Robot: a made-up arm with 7 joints. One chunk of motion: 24 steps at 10 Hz.
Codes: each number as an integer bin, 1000 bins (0 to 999) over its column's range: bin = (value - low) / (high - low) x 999, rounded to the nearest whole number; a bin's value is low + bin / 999 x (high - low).
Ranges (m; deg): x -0.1..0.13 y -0.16..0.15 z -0.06..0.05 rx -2..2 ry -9..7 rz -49..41
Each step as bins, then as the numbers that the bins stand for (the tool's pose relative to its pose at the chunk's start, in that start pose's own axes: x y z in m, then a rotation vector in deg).
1 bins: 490 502 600 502 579 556
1 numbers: 0.0128 -0.0042 0.0061 0.01 0.27 1.09
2 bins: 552 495 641 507 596 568
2 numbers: 0.0271 -0.0064 0.0106 0.03 0.55 2.17
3 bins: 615 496 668 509 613 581
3 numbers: 0.0416 -0.0061 0.0136 0.04 0.82 3.34
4 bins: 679 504 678 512 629 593
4 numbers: 0.0563 -0.0036 0.0147 0.05 1.07 4.42
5 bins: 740 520 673 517 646 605
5 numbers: 0.0704 0.0014 0.0141 0.07 1.35 5.50
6 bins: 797 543 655 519 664 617
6 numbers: 0.0835 0.0085 0.0121 0.08 1.63 6.59
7 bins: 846 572 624 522 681 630
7 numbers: 0.0948 0.0175 0.0087 0.09 1.91 7.76
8 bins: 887 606 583 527 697 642
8 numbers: 0.1042 0.0280 0.0042 0.11 2.16 8.84
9 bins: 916 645 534 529 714 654
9 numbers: 0.1109 0.0402 -0.0012 0.12 2.44 9.92
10 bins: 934 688 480 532 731 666
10 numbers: 0.1150 0.0535 -0.0071 0.13 2.71 11.00
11 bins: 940 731 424 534 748 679
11 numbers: 0.1164 0.0668 -0.0133 0.14 2.98 12.17
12 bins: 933 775 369 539 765 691
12 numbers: 0.1148 0.0805 -0.0194 0.16 3.25 13.25
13 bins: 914 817 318 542 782 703
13 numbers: 0.1104 0.0935 -0.0250 0.17 3.52 14.33
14 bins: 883 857 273 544 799 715
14 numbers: 0.1033 0.1059 -0.0299 0.18 3.80 15.41
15 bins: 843 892 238 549 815 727
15 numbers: 0.0941 0.1168 -0.0338 0.20 4.05 16.50
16 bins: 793 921 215 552 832 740
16 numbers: 0.0826 0.1258 -0.0363 0.21 4.33 17.67
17 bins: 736 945 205 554 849 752
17 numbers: 0.0694 0.1332 -0.0374 0.22 4.60 18.75
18 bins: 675 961 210 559 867 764
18 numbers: 0.0554 0.1382 -0.0369 0.24 4.89 19.83
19 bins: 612 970 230 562 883 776
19 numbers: 0.0409 0.1410 -0.0347 0.25 5.14 20.91
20 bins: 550 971 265 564 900 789
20 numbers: 0.0266 0.1413 -0.0308 0.26 5.41 22.08
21 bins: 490 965 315 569 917 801
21 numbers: 0.0128 0.1394 -0.0253 0.28 5.69 23.16
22 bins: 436 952 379 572 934 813
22 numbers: 0.0004 0.1354 -0.0183 0.29 5.96 24.24
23 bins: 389 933 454 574 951 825
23 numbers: -0.0104 0.1295 -0.0100 0.30 6.23 25.32
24 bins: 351 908 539 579 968 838
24 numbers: -0.0192 0.1218 -0.0007 0.32 6.50 26.50
